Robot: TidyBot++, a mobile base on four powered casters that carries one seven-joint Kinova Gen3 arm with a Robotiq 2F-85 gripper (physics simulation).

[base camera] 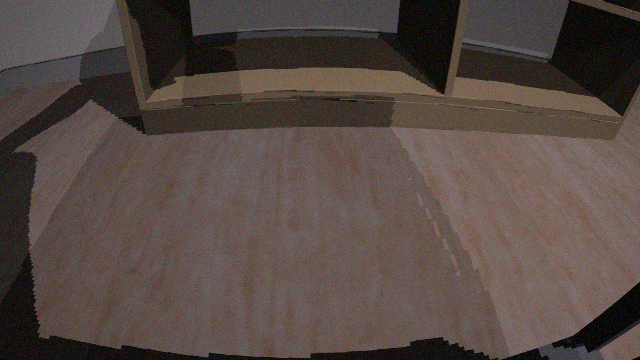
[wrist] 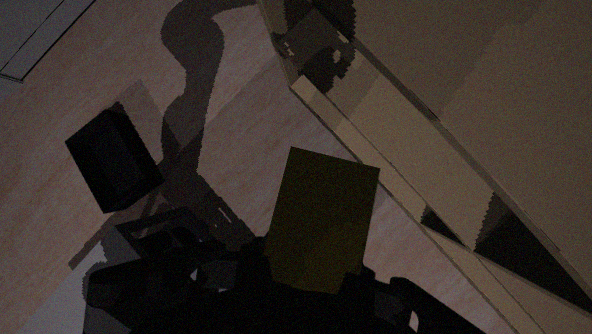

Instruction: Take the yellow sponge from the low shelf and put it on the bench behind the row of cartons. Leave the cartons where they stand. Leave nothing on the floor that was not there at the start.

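Places are measured from the arm's base along level axes (x left, y ahead, z down), in metres.
Pixels of known places: gripper, fingertip midpoint: [wrist: 305, 252].
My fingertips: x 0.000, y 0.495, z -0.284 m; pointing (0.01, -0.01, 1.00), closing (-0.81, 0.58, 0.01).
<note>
For each thing: its top centre in the pictures, then the offset to it from my fingertips. "spot": a spot on its surface instead. Level surfaces: height alone.
- yellow sponge, middle of its top: [wrist: 302, 285] dx +0.005, dy +0.008, dz -0.067 m
- unit's low shelf board, its level: dz +0.602 m
- upright divider, surface spot: [base camera: 454, 55] spot: dx -0.299, dy +0.150, dz +0.514 m
- black block-like thing, middle of its top: [wrist: 103, 161] dx +0.565, dy -0.457, dz +0.581 m
- wooden floor, its level: dz +0.681 m
The yellow sponge [wrist: 324, 215] looks dark olive in the dim light and sticks out from between the fingertips in the wrist view. My gripper [wrist: 305, 252] is shut on its lower part; the fingers stand on either side of it. The sponge is over the floor beside the front edge of the wooden shelf unit [wrist: 400, 115] [base camera: 270, 116]. In the base view the unit's low shelf board [base camera: 310, 80] shows at the top. The sponge and gripper do not show in the base view. The cartons and the bench are not identifiable in either view.
An upright divider [base camera: 454, 55] splits the shelf unit. A pale wall [base camera: 50, 30] stands left of it. A black block-like thing [wrist: 115, 157], not clearly identifiable, shows left of the gripper in the wrist view. Dark shadows cross the wooden floor [base camera: 280, 225].
</note>
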